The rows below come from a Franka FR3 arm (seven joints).
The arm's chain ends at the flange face. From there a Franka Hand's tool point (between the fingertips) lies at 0.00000 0.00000 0.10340 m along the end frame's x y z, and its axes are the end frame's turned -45 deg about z.
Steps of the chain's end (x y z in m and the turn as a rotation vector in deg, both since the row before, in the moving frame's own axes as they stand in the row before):
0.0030 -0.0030 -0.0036 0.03 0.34 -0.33
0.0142 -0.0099 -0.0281 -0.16 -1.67 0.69
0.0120 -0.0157 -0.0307 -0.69 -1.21 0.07
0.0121 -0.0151 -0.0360 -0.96 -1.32 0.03
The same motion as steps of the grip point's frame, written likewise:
0.0047 0.0004 -0.0036 -0.22 0.26 -0.33
0.0147 0.0011 -0.0281 1.07 -1.29 0.69
0.0172 -0.0033 -0.0307 0.37 -1.34 0.07
0.0163 -0.0026 -0.0360 0.25 -1.61 0.03

